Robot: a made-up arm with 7 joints.
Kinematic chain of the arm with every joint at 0, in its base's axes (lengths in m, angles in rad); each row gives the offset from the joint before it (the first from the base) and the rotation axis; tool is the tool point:
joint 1: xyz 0 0 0.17 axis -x
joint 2: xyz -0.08 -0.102 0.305 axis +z
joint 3: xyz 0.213 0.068 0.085 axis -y
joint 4: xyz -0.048 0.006 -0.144 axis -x
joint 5: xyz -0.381 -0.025 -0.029 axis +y
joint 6: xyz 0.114 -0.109 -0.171 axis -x
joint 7: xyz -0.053 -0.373 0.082 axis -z
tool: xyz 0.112 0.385 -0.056
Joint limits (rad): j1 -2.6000..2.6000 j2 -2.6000..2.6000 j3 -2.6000..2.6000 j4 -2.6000..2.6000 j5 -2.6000..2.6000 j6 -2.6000..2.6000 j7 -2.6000..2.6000
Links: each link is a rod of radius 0.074 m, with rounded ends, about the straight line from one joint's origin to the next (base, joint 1, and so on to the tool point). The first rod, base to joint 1, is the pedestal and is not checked.
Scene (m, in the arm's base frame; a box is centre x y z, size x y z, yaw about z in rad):
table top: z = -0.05
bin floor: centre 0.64 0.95 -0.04 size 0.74 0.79 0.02 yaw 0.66
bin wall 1: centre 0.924 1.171 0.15 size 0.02 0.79 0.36 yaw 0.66
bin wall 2: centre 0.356 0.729 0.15 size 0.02 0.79 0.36 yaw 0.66
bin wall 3: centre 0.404 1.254 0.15 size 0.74 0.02 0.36 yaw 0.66
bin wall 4: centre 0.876 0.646 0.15 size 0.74 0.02 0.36 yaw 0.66
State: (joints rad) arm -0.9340 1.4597 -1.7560 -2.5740 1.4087 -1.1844 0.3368
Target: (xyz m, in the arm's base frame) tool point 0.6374 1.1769 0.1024
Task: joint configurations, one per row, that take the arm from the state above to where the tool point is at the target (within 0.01 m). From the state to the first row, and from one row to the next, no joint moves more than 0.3 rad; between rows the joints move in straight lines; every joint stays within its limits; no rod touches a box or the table.
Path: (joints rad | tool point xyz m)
1: -0.6438 1.2673 -1.8949 -2.5732 1.4614 -1.2471 0.5260 | -0.3592 -0.1668 1.2564
2: -0.3537 1.0748 -2.0338 -2.5724 1.5142 -1.3099 0.7153 | -0.1964 0.3117 1.3299
3: -0.0635 0.8824 -2.1728 -2.5716 1.5669 -1.3726 0.9045 | 0.0363 0.7551 1.2020
4: 0.2267 0.6900 -2.3117 -2.5708 1.6196 -1.4353 1.0937 | 0.3233 1.0632 0.9210
5: 0.5168 0.4975 -2.4506 -2.5700 1.6723 -1.4980 1.2830 | 0.6374 1.1769 0.5856
6: 0.7444 0.5537 -2.6000 -2.6000 1.5846 -1.4951 1.3004 | 0.6374 1.1769 0.1024

